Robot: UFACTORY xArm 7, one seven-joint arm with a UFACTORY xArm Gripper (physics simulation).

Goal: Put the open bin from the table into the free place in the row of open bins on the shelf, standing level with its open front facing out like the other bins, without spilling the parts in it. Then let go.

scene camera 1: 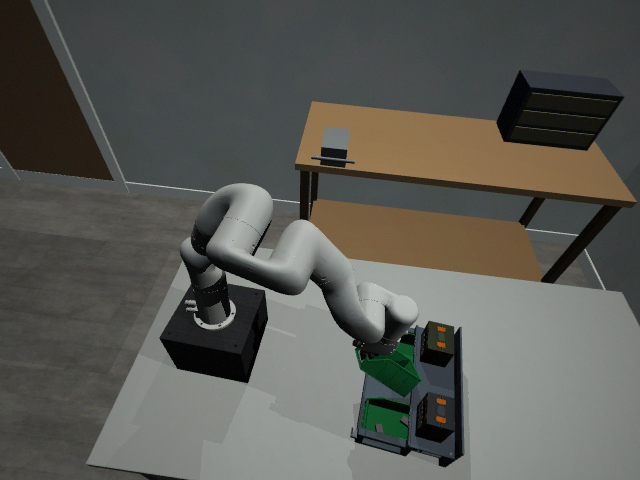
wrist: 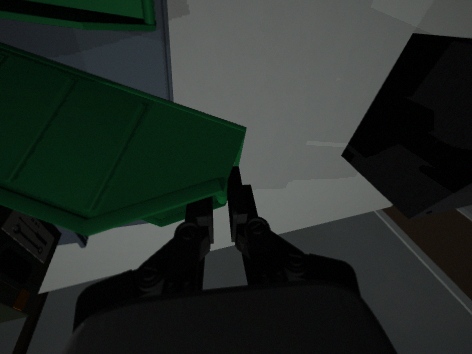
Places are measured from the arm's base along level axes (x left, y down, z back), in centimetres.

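Pixels of known places: gripper, fingertip midpoint: (scene camera 1: 365,355) (wrist: 219,182); arm's base, origin of the base link: (scene camera 1: 215,314).
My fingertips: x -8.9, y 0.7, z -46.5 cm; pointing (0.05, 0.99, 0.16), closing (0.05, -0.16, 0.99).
Ahead of a thing's pixels: the offset from my fingertips to its top centre. "*": to the spot under its first point. Level surfaces: height alone.
The open green bin @(* dx -4.3, dy +0.6, dz -7.3 cm) (scene camera 1: 390,373) (wrist: 115,140) is steeply tilted above the free place in the row, with a side wall towards the scene camera. Its inside and any parts in it are hidden. My gripper (scene camera 1: 366,354) (wrist: 219,182) is shut on the bin's rim at the end towards the robot base. The shelf @(* dx -2.9, dy +19.2, dz -6.1 cm) (scene camera 1: 375,391) (wrist: 135,65) carries one green bin @(* dx -10.7, dy +18.9, dz -9.2 cm) (scene camera 1: 386,417) at the near end, with grey parts in it, and another green bin @(* dx +13.4, dy +18.9, dz -17.6 cm) (scene camera 1: 406,347) at the far end, partly hidden by the arm and the held bin. Contact between the held bin and the shelf cannot be told.
Two dark cases with orange latches @(dx -14.3, dy -2.4, dz -19.4 cm) (scene camera 1: 435,417) (scene camera 1: 437,342) stand on the shelf's other row, behind the bins. The black robot base (scene camera 1: 214,341) (wrist: 420,125) is on the left of the white table @(dy +19.8 cm) (scene camera 1: 310,413). A wooden workbench (scene camera 1: 423,149) stands behind.
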